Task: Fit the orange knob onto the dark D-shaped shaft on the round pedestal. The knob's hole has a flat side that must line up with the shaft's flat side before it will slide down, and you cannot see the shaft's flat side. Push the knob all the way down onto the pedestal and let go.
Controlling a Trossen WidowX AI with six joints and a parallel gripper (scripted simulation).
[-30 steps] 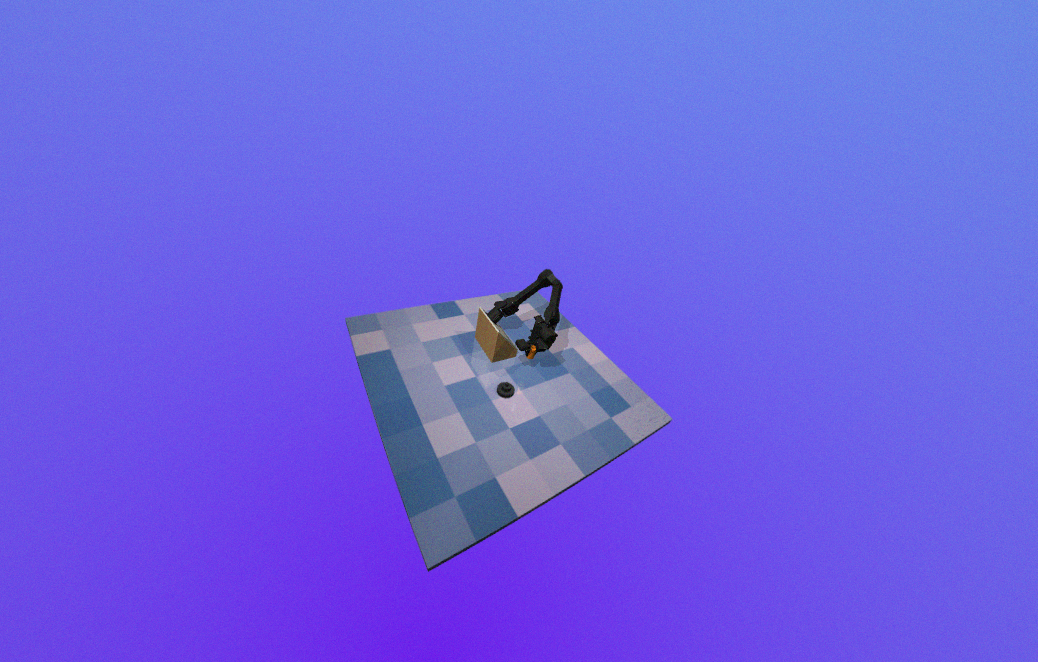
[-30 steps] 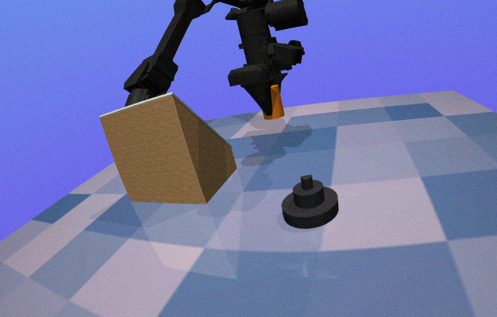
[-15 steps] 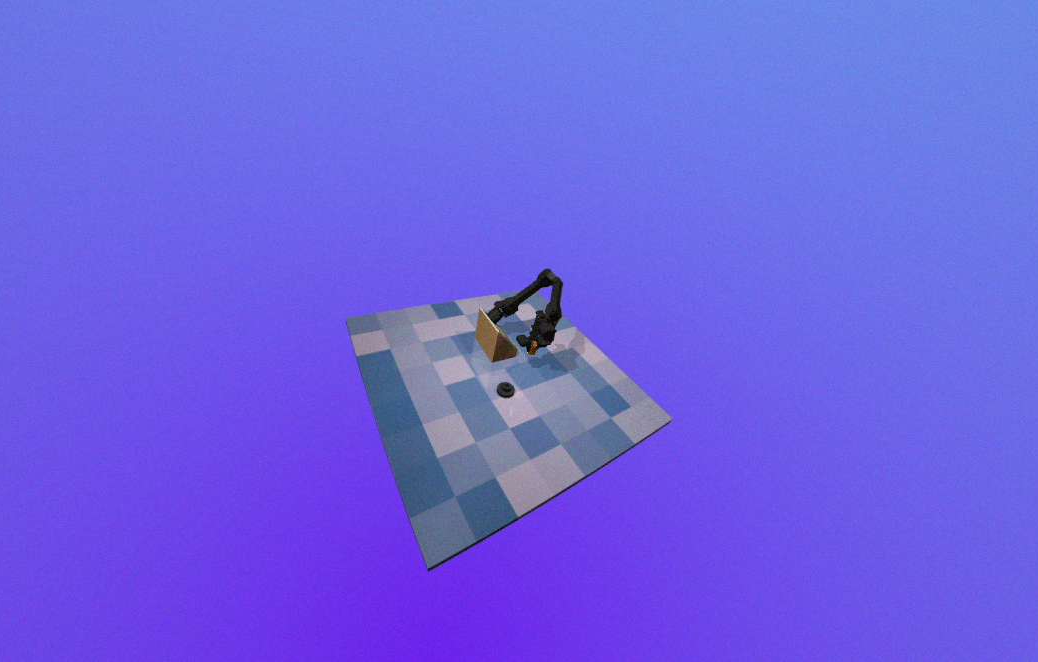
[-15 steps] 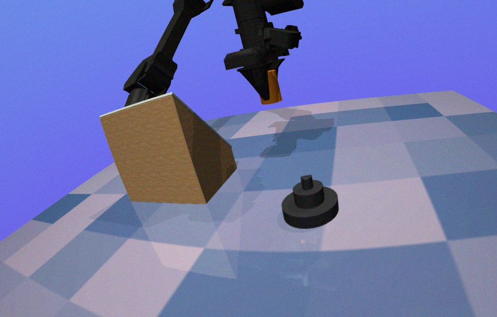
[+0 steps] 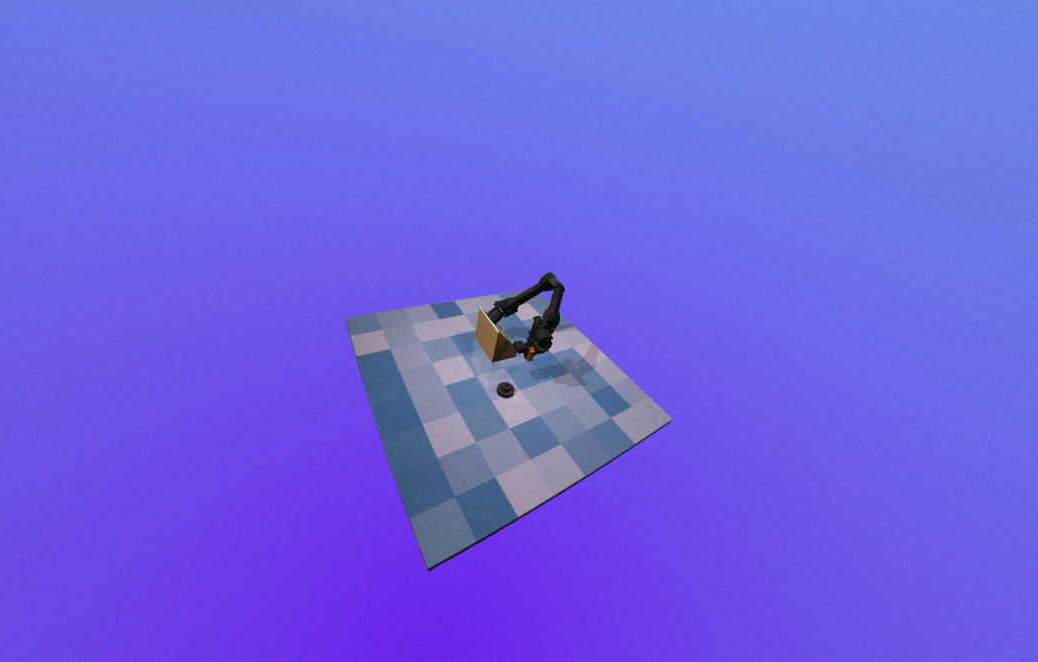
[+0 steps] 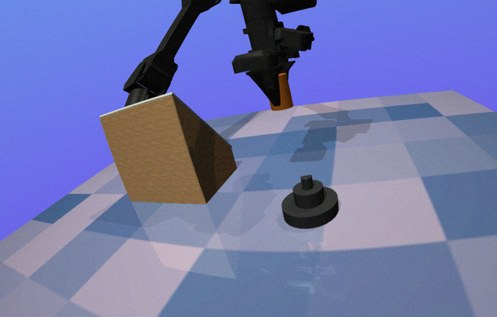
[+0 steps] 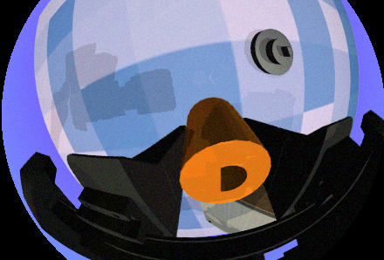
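My gripper tip is now 14 cm to the left of the dark round pedestal, 11 cm above it and 5 cm short of it. From my gripper tip the other things lie so: orange knob (2 cm above).
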